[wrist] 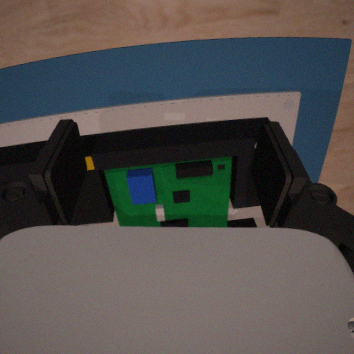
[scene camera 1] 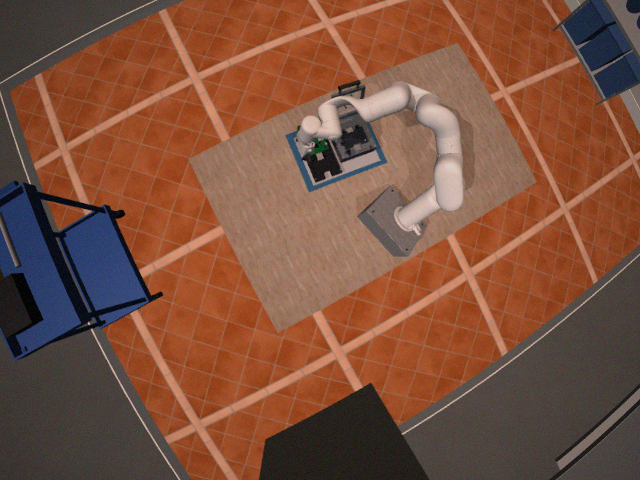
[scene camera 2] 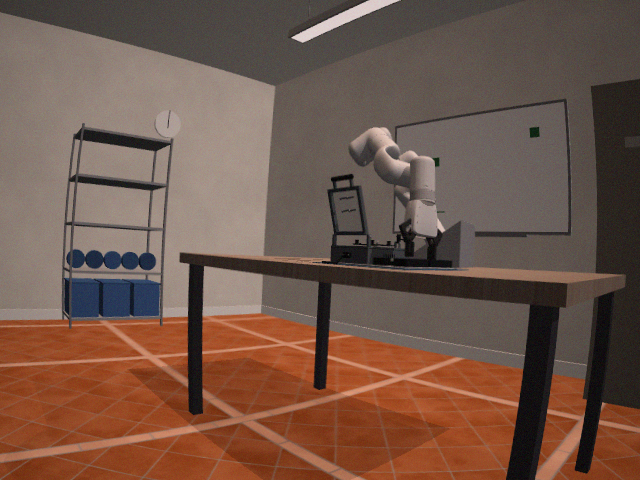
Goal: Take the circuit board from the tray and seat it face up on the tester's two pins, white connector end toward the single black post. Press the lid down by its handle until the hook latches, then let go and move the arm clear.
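Where they show: gripper, fingertip midpoint: [wrist: 168, 143] [scene camera 1: 301, 149] [scene camera 2: 420, 258]; arm's base, link origin: [scene camera 1: 404, 219] [scene camera 2: 439, 243].
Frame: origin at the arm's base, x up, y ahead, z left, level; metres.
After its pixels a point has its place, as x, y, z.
Note:
The green circuit board [scene camera 1: 321, 146] {-0.072, 0.489, 0.119} [wrist: 210, 200] {-0.073, 0.531, 0.155} lies in the black tray [scene camera 1: 324, 169] {-0.075, 0.387, 0.167} [scene camera 2: 445, 262] {-0.071, 0.393, 0.227} [wrist: 175, 134] {-0.075, 0.521, 0.206}, with its parts and a blue block facing up. My gripper [scene camera 2: 420, 254] {-0.061, 0.517, 0.209} [wrist: 168, 143] {-0.061, 0.517, 0.209} is open and empty, low over the tray, with one finger beyond each side of the board. The gripper housing hides the board's near part in the wrist view, and I cannot make out the white connector end. The tester [scene camera 1: 356, 140] {-0.023, 0.418, -0.021} [scene camera 2: 347, 253] {-0.057, 0.553, -0.032} stands beside the tray. Its lid [scene camera 2: 363, 211] {0.070, 0.568, 0.035} is raised, with the handle [scene camera 1: 349, 84] {0.182, 0.580, -0.043} [scene camera 2: 342, 178] {0.172, 0.589, -0.035} at the top. The pins and single post are too small to tell apart.
The tray and tester stand on a blue-bordered mat [scene camera 1: 311, 186] {-0.090, 0.353, 0.259} [wrist: 200, 60] {-0.090, 0.543, 0.236} on the wooden table [scene camera 1: 279, 248] {-0.092, 0.188, 0.534} [scene camera 2: 361, 273] {-0.104, 0.736, 0.168}. The grey base block [scene camera 1: 385, 219] {0.057, 0.049, 0.095} carries the arm, which arches around the tester's side. The raised lid stands up beside the arm.

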